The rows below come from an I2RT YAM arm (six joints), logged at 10 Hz.
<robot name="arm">
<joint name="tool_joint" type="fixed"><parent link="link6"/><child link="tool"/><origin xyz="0 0 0"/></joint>
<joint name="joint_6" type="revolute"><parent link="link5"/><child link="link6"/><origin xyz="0 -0.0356 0.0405" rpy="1.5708 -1.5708 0"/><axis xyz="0 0 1"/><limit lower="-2.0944" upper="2.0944"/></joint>
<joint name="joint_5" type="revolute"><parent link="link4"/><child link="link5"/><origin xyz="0.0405 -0.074 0.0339" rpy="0 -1.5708 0"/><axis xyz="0 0 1"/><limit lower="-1.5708" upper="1.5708"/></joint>
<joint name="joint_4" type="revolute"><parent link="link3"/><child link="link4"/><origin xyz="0.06 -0.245 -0.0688"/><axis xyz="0 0 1"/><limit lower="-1.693" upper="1.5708"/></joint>
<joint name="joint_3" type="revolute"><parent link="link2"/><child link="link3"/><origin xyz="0 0.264 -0.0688" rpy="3.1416 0 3.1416"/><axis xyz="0 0 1"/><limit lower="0" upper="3.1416"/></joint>
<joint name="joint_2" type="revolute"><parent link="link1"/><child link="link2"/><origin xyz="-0.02 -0.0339 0.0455" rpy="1.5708 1.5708 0"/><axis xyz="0 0 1"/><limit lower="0" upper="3.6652"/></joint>
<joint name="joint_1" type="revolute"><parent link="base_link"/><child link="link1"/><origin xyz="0 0 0.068" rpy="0 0 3.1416"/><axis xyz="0 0 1"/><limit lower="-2.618" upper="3.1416"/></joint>
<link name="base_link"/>
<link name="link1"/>
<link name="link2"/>
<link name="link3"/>
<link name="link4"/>
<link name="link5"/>
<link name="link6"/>
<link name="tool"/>
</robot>
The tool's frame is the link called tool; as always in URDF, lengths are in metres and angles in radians.
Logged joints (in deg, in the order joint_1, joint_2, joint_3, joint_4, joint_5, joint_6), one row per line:
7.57, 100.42, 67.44, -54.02, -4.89, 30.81
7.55, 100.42, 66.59, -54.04, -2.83, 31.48
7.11, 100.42, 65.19, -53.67, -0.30, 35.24
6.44, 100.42, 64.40, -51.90, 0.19, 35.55
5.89, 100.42, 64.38, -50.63, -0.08, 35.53
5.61, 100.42, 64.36, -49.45, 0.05, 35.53
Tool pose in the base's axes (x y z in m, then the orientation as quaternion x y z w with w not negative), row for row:
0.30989, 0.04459, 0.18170, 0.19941, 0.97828, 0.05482, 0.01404
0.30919, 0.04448, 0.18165, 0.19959, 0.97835, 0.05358, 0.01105
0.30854, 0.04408, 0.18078, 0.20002, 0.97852, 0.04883, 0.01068
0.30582, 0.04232, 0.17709, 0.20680, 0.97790, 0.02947, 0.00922
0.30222, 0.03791, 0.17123, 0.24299, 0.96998, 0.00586, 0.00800
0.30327, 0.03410, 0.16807, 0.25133, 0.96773, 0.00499, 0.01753
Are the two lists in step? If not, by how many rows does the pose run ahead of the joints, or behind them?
The pose runs 2 rows behind the joints: the pose in row i belongs to the joints in row i - 2.
